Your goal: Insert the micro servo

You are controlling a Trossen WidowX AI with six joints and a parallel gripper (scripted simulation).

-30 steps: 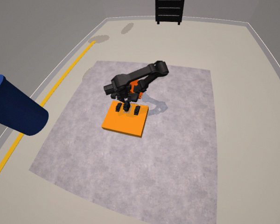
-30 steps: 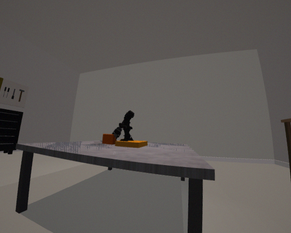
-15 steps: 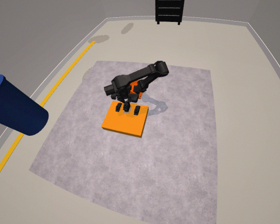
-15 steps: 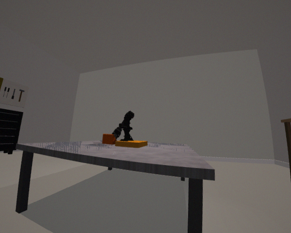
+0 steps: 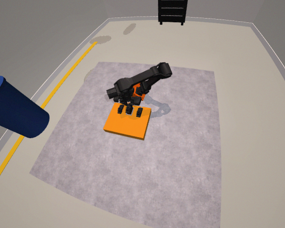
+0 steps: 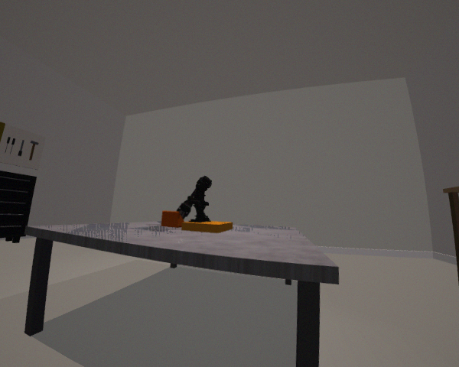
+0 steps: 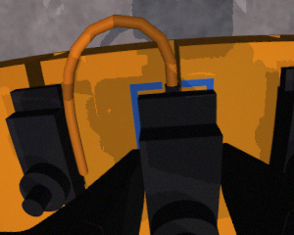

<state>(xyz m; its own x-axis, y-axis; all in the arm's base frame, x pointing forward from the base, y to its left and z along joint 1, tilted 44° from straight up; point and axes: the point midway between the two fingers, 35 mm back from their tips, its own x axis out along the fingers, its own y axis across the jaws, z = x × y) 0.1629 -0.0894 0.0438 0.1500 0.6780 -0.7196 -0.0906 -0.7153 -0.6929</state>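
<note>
Now: gripper tip 120 mm short of the orange deck, 10 mm to the left of it and 60 mm above it.
</note>
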